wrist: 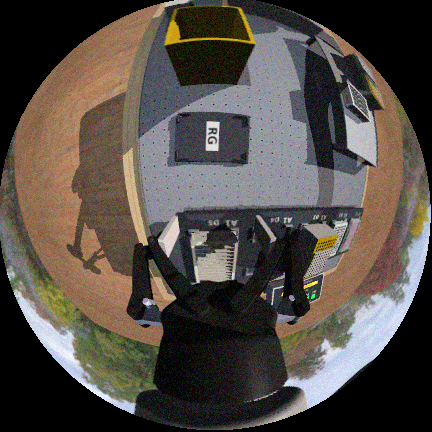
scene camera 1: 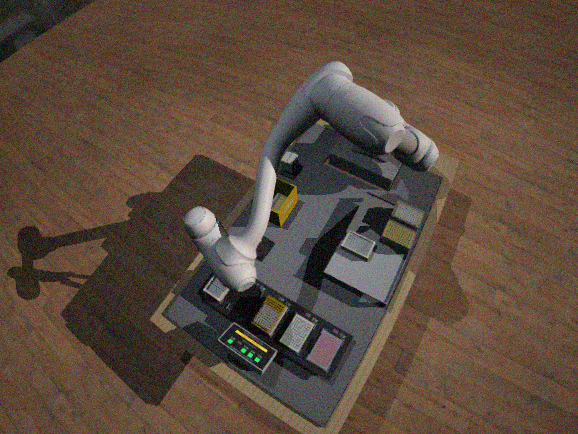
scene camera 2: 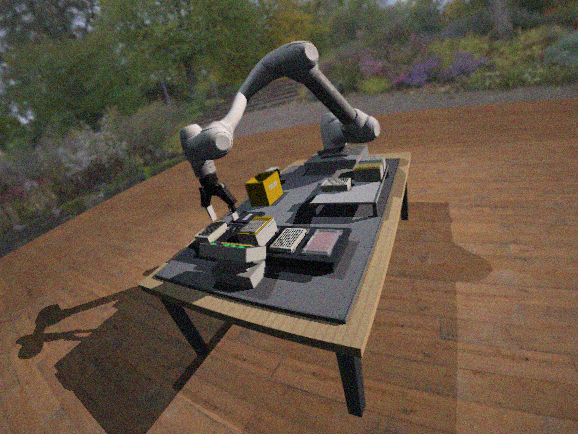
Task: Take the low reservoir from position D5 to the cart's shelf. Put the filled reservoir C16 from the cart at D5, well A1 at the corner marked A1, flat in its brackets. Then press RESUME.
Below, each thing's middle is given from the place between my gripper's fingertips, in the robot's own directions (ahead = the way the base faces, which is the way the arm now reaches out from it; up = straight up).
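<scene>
My hand: 51 cm to the right of the cart shelf [scene camera 1: 377,276], 36 cm past it, 2 cm above.
</scene>
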